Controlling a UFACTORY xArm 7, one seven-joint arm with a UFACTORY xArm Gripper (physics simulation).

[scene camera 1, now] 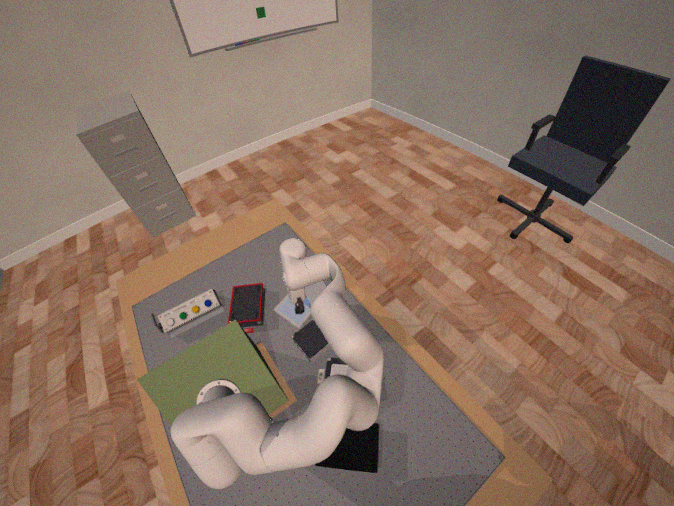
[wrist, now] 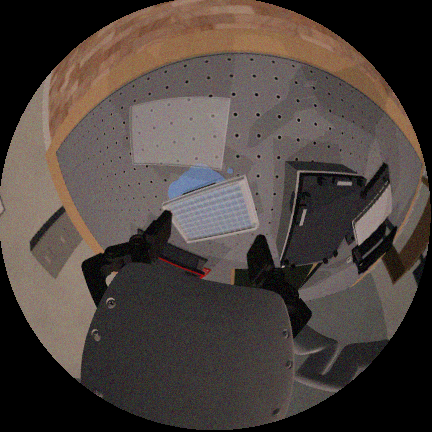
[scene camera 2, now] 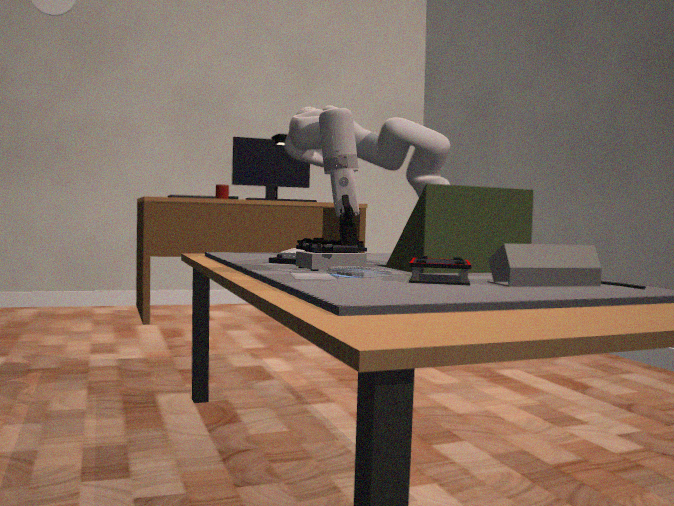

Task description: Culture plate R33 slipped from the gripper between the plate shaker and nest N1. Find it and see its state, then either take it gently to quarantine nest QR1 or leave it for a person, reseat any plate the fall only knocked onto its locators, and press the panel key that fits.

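Frame: origin at the arm's base, x back, y up, z left, level; metres.
Where they show: gripper, fingertip midpoint: [scene camera 1: 297, 301] [wrist: 212, 234] [scene camera 2: 349, 244]; arm's base, link origin: [scene camera 2: 455, 236].
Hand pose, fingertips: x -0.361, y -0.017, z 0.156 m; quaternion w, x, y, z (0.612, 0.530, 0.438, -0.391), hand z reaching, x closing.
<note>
Each offset is from my fingertips to the top centre of the thing. "spot": to the spot under its first point.
A clear plate with a pale blue well grid {dx +0.021, dy -0.053, dz +0.014 m} [wrist: 212, 205] [scene camera 1: 287, 310] lies on the perforated deck. Blue liquid {spot: dx -0.029, dy -0.066, dz +0.030 m} [wrist: 194, 181] shows beside it. A clear lid-like rectangle {spot: dx -0.094, dy -0.065, dz +0.039 m} [wrist: 180, 132] lies apart from it. My gripper [wrist: 212, 234] [scene camera 1: 298, 306] [scene camera 2: 348, 239] is open and empty, above the plate, with its fingers on either side in the wrist view. The dark-topped shaker {spot: dx -0.016, dy -0.012, dz -0.131 m} [wrist: 327, 215] [scene camera 1: 311, 338] [scene camera 2: 331, 260] stands beside the plate. A white-topped plate {dx +0.004, dy -0.030, dz -0.317 m} [wrist: 372, 214] sits on a black nest beyond it; its seating is unclear. The red-rimmed nest {dx +0.155, dy -0.021, dz +0.132 m} [scene camera 1: 247, 303] [scene camera 2: 439, 264] [wrist: 185, 266] looks empty.
The key panel {dx +0.349, dy +0.017, dz +0.230 m} [scene camera 1: 187, 311] [scene camera 2: 552, 265] with white, green, yellow and blue keys stands near the red-rimmed nest. A tall green board [scene camera 1: 204, 359] [scene camera 2: 476, 228] stands by the arm's base. A black square {spot: dx +0.101, dy -0.012, dz -0.501 m} [scene camera 1: 362, 452] lies on the deck under the arm.
</note>
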